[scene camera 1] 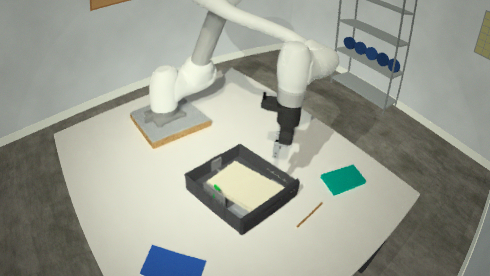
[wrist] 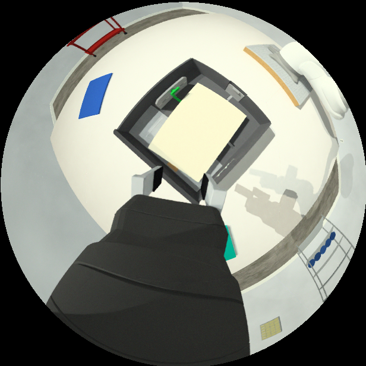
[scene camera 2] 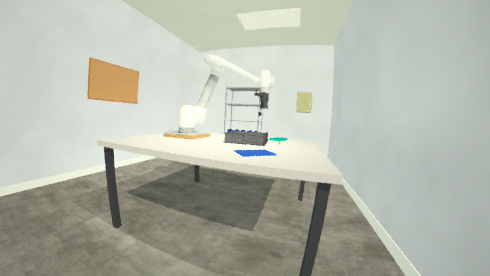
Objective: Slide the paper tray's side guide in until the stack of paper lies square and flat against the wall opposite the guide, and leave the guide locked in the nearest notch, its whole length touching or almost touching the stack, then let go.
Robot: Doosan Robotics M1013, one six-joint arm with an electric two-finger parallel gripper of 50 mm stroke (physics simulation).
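Pixels of known places: gripper, between the fingertips: (scene camera 1: 276, 152) (scene camera 2: 260, 115); arm's base, origin of its link: (scene camera 1: 164, 114) (scene camera 2: 186, 132).
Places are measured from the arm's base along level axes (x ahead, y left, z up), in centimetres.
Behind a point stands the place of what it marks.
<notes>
The dark paper tray (scene camera 1: 210, 202) {x 63.9, y -19.7, z 1.2 cm} (scene camera 2: 245, 138) {x 65.2, y -19.4, z 0.9 cm} (wrist: 137, 150) stands on the table. Its side guide (scene camera 1: 220, 198) {x 65.1, y -15.9, z 2.0 cm} (wrist: 165, 97), a grey plate with a green tab (scene camera 1: 217, 188) {x 61.7, y -14.3, z 3.8 cm} (wrist: 175, 91), is near one side wall. The cream stack of paper (scene camera 1: 247, 185) {x 65.0, y -2.0, z 0.4 cm} (wrist: 200, 132) lies in the tray; a gap shows between it and the guide plate, and another between it and the opposite wall. The stack looks slightly turned. My gripper (scene camera 1: 276, 155) {x 73.4, y 2.0, z 19.7 cm} (scene camera 2: 260, 114) {x 73.4, y 2.0, z 19.7 cm} (wrist: 181, 177) is open and empty, above the table, clear of the guide. The guide's lower edge and notch engagement are hidden.
A green block (scene camera 1: 343, 180) {x 90.4, y 33.3, z -2.2 cm} (scene camera 2: 278, 139) {x 90.0, y 25.0, z -2.3 cm} (wrist: 230, 244) and a thin brown stick (scene camera 1: 310, 215) {x 91.8, y 7.1, z -3.6 cm} lie beyond the tray's front side. A blue sheet (scene camera 1: 173, 261) {x 76.1, y -47.7, z -3.2 cm} (scene camera 2: 255, 153) {x 79.0, y -54.2, z -3.2 cm} (wrist: 96, 96) lies past the guide side. A small grey stop (scene camera 1: 216, 163) {x 47.8, y -3.2, z 0.9 cm} (wrist: 234, 91) is at another tray wall.
</notes>
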